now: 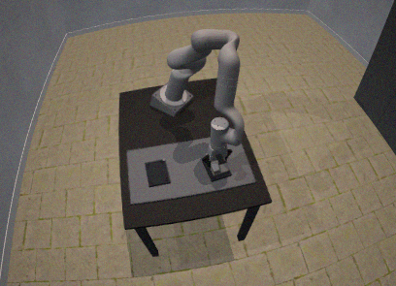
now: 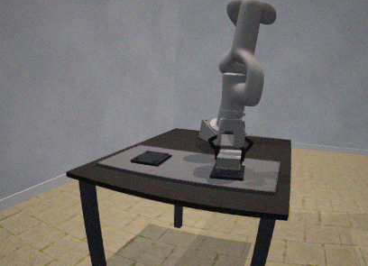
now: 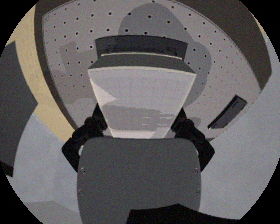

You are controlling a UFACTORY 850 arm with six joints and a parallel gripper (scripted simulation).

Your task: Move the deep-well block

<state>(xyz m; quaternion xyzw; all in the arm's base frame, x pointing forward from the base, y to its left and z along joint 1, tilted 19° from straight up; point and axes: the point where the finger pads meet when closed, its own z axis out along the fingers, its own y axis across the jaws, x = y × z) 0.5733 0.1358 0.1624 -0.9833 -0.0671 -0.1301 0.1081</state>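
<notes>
Right now my hand is 40 mm above the plate nest N1. From my hand the other things lie so: plate nest N2 (20 mm behind, 330 mm to the right, 40 mm below); deep-well block (right at my hand).
</notes>
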